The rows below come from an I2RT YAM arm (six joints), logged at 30 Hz.
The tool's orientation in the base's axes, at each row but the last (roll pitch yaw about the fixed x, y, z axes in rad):
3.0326 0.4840 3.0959
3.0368 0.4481 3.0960
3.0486 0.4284 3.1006
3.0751 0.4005 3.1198
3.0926 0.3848 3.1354
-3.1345 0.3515 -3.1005
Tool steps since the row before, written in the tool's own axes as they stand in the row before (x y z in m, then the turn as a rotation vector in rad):
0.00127 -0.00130 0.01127 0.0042 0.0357 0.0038
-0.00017 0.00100 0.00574 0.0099 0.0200 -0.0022
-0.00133 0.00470 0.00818 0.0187 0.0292 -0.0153
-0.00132 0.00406 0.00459 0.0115 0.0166 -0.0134
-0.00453 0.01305 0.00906 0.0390 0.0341 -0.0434
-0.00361 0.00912 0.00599 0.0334 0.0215 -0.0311
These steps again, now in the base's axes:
0.00415 -0.00026 -0.01063 -0.0021 0.0360 -0.0019
0.00265 0.00148 -0.00498 -0.0099 0.0201 -0.0004
0.00463 0.00525 -0.00646 -0.0233 0.0286 0.0086
0.00299 0.00429 -0.00345 -0.0159 0.0160 0.0088
0.00744 0.01343 -0.00609 -0.0528 0.0323 0.0271
0.00510 0.00929 -0.00444 -0.0429 0.0200 0.0176

